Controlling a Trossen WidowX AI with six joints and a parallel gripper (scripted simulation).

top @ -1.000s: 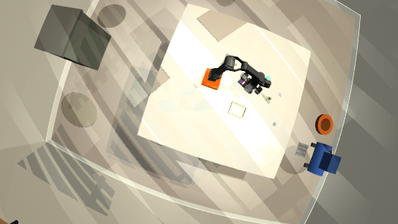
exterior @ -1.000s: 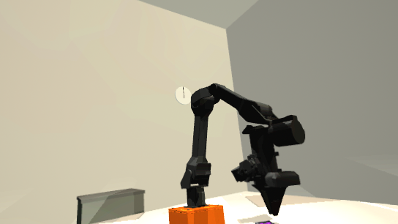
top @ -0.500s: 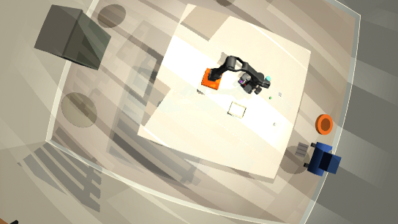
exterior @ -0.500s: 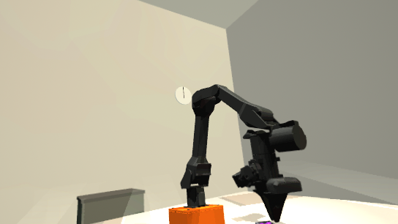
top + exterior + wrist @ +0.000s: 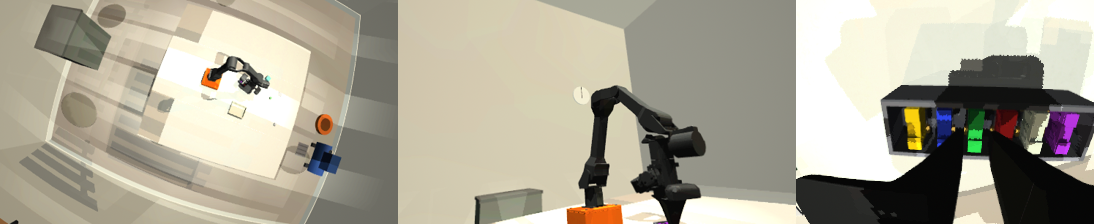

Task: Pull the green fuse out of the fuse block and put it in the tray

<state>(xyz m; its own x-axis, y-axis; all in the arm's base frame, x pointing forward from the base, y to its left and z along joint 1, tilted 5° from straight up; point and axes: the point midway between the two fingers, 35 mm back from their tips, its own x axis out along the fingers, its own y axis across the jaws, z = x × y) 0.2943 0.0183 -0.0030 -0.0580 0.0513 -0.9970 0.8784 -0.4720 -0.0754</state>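
My gripper tip is 20 mm above the green fuse. From my gripper tip the other things lie so: yellow fuse (30 mm ahead, 20 mm to the right, 20 mm below); blue fuse (20 mm below, 20 mm ahead, 10 mm to the right); red fuse (20 mm below, 20 mm behind, 10 mm to the left).
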